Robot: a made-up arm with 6 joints. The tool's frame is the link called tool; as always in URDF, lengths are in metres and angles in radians. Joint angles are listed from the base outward.
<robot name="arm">
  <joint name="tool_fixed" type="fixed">
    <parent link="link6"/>
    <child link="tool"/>
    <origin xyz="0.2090 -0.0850 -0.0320" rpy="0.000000 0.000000 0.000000"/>
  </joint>
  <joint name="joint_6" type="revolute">
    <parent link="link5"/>
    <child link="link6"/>
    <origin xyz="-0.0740 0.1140 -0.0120" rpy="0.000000 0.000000 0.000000"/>
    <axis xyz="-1 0 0"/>
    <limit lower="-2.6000" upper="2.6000"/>
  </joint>
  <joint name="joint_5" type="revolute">
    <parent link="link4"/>
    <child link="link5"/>
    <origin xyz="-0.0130 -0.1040 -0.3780" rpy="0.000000 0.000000 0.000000"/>
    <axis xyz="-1 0 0"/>
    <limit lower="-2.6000" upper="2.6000"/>
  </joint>
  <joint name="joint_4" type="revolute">
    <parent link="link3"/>
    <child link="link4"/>
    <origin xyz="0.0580 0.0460 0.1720" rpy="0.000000 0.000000 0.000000"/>
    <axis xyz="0 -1 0"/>
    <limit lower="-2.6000" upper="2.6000"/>
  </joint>
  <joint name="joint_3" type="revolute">
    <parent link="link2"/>
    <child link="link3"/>
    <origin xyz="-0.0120 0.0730 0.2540" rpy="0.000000 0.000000 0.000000"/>
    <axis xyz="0 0 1"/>
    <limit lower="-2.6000" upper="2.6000"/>
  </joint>
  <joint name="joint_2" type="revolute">
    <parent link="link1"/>
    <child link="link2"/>
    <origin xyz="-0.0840 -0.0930 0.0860" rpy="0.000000 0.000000 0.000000"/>
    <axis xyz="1 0 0"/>
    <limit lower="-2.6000" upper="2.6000"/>
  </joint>
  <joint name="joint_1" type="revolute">
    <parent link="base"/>
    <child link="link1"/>
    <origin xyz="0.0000 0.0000 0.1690" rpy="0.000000 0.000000 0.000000"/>
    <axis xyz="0 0 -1"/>
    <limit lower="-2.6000" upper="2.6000"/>
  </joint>
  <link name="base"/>
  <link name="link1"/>
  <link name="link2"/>
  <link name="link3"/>
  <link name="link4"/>
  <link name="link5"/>
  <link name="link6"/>
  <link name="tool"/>
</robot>
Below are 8 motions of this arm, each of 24 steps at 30 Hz.
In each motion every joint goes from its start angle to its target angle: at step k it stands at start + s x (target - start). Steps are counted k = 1, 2, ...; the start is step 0. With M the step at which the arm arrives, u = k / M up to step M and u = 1 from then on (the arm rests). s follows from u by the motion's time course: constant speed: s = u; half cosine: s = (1 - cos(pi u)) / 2; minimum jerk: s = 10 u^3 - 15 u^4 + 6 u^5.
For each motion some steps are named. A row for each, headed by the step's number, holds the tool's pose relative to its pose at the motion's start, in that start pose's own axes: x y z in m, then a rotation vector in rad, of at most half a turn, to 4 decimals.
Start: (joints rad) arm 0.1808 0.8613 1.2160 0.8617 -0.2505 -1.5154
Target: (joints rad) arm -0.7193 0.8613 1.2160 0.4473 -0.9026 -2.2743
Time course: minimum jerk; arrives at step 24
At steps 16, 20, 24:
16: -0.0851 0.1738 -0.0151 1.7799 -0.3617 -0.4358
20: -0.0890 0.2011 0.0237 2.1558 -0.5041 -0.5258
24: -0.0896 0.2046 0.0328 2.2307 -0.5370 -0.5442

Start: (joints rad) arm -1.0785 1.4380 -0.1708 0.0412 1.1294 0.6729
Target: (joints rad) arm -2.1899 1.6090 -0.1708 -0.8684 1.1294 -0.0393
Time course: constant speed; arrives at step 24
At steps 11, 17, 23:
11: -0.1152 0.0020 -0.0227 0.2835 -0.1101 0.9278
17: -0.1364 -0.0751 -0.0532 0.3762 -0.0224 1.4493
23: -0.0892 -0.1768 -0.0817 0.3909 0.1742 1.9583

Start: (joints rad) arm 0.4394 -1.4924 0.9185 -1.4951 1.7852 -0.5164
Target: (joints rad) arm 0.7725 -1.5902 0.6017 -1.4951 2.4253 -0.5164
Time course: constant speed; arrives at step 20
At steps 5, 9, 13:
5: -0.0225 -0.0153 0.0209 -0.0719 -0.0250 0.0793
9: -0.0404 -0.0307 0.0375 -0.1309 -0.0498 0.1417
13: -0.0576 -0.0489 0.0540 -0.1913 -0.0790 0.2030

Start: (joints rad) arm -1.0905 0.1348 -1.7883 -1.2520 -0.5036 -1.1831
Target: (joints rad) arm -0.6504 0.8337 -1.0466 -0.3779 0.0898 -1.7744
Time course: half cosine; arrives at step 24
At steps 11, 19, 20, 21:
11: 0.0766 0.0763 0.0199 -0.1009 0.1061 0.0623
19: 0.1834 0.1387 0.0039 -0.0553 0.3809 0.1391
20: 0.1920 0.1429 -0.0004 -0.0428 0.4068 0.1473
21: 0.1989 0.1462 -0.0043 -0.0318 0.4276 0.1541

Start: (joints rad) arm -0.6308 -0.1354 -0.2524 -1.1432 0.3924 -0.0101
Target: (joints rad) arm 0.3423 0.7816 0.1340 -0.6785 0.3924 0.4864
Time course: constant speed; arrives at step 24
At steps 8, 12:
8: 0.0341 0.0264 0.0528 0.1523 -0.1650 0.1013
12: 0.0572 0.0409 0.0778 0.2420 -0.2862 0.1016

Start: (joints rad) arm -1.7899 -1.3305 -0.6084 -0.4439 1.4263 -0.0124
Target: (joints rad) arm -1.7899 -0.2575 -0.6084 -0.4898 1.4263 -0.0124
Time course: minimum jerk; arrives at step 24
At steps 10, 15, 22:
10: -0.0065 0.0012 -0.0007 0.2746 -0.0960 0.2464
15: -0.0135 -0.0005 -0.0028 0.5724 -0.2060 0.5151
22: -0.0175 -0.0030 -0.0059 0.7842 -0.2883 0.7066

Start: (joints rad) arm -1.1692 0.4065 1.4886 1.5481 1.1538 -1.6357
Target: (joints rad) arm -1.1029 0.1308 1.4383 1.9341 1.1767 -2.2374
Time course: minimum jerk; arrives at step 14
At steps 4, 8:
4: 0.0042 -0.0092 -0.0168 0.0676 -0.0107 0.0144
8: 0.0144 -0.0357 -0.0692 0.2975 -0.0337 0.0737

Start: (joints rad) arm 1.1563 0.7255 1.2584 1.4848 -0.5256 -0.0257
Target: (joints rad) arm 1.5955 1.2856 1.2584 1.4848 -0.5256 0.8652
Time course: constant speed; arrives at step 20
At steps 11, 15, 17, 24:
11: 0.1084 0.1141 0.2155 -0.6459 -0.3170 0.1749
15: 0.1204 0.1859 0.2860 -0.8613 -0.4570 0.2157
17: 0.1201 0.2260 0.3180 -0.9638 -0.5322 0.2308
24: 0.1116 0.2903 0.3612 -1.1101 -0.6513 0.2461

